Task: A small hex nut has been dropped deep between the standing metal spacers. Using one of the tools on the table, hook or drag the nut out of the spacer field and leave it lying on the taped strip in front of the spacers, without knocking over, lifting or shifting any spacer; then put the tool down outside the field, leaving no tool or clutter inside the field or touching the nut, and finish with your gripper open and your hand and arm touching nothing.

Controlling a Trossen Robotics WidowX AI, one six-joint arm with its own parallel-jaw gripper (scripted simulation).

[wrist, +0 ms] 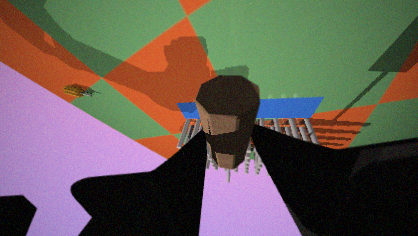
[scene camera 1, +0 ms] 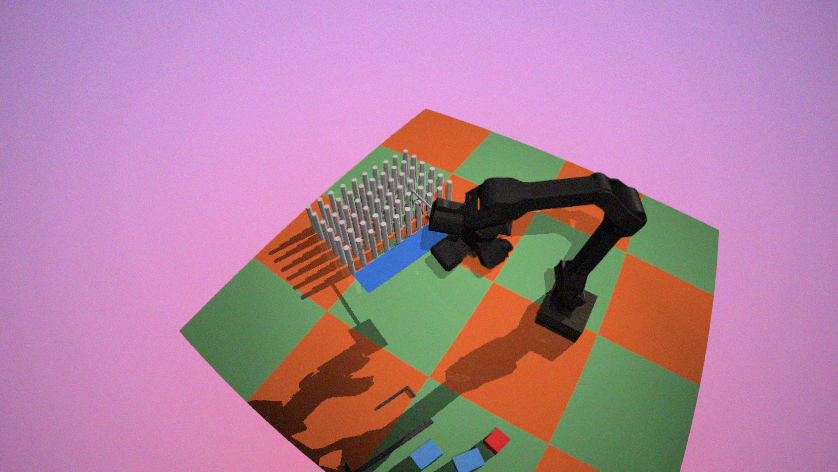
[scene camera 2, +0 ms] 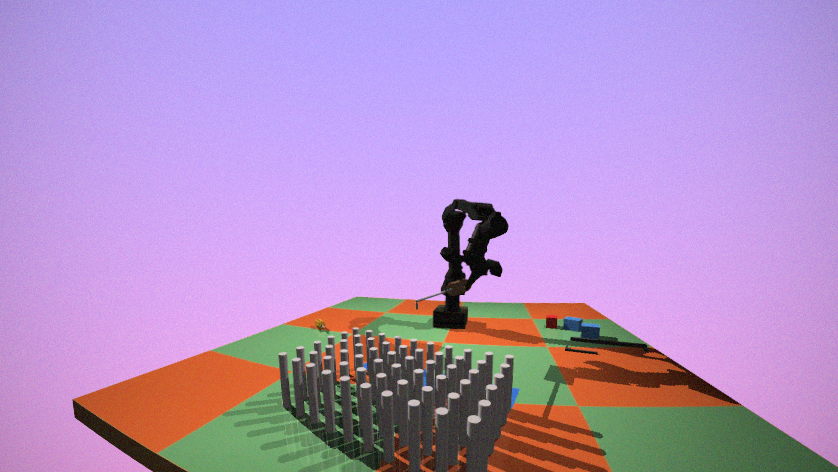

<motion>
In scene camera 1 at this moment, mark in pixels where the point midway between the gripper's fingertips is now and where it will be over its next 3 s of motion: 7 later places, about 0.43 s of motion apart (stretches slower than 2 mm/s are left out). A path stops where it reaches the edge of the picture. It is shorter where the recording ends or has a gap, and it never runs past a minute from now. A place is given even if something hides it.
The gripper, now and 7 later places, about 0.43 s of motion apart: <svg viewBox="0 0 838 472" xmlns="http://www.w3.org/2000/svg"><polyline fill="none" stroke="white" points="464,239 460,249 456,266 460,279 458,277 455,275 451,271 448,269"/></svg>
</motion>
